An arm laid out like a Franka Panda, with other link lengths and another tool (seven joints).
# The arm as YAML. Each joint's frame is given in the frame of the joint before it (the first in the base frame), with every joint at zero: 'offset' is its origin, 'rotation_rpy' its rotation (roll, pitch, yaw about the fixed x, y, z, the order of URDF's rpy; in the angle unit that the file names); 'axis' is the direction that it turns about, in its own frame. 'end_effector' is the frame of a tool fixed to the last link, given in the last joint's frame.
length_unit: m
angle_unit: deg
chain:
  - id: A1
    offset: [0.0, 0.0, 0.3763]
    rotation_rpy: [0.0, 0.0, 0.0]
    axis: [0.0, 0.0, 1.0]
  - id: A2
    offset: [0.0, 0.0, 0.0]
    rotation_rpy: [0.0, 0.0, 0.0]
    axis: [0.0, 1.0, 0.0]
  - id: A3
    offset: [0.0, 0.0, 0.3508]
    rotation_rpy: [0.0, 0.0, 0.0]
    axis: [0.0, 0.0, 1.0]
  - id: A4
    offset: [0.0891, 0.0, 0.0]
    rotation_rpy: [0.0, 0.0, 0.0]
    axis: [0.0, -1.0, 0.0]
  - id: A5
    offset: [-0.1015, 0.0, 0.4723]
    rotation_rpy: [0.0, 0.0, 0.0]
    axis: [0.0, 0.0, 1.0]
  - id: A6
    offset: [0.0, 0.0, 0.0]
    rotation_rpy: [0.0, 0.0, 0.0]
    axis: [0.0, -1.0, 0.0]
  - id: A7
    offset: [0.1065, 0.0, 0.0]
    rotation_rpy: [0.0, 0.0, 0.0]
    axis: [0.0, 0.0, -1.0]
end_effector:
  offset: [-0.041, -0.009, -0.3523]
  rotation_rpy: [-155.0, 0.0, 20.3]
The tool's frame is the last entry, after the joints.
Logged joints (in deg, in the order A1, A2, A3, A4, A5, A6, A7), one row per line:
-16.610 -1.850 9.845 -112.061 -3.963 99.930 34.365
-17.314 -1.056 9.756 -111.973 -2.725 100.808 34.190
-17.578 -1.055 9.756 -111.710 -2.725 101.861 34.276
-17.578 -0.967 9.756 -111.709 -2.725 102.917 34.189
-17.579 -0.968 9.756 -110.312 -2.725 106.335 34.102
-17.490 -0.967 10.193 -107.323 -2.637 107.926 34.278
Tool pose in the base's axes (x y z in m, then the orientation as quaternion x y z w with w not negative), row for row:
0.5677 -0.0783 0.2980 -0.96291 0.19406 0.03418 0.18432
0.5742 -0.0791 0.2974 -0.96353 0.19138 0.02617 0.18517
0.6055 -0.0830 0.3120 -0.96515 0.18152 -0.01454 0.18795
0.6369 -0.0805 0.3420 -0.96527 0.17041 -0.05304 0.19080
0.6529 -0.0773 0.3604 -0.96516 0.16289 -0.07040 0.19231
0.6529 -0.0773 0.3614 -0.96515 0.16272 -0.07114 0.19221
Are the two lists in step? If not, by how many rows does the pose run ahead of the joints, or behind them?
The pose runs 2 rows ahead of the joints: the pose in row i belongs to the joints in row i + 2.
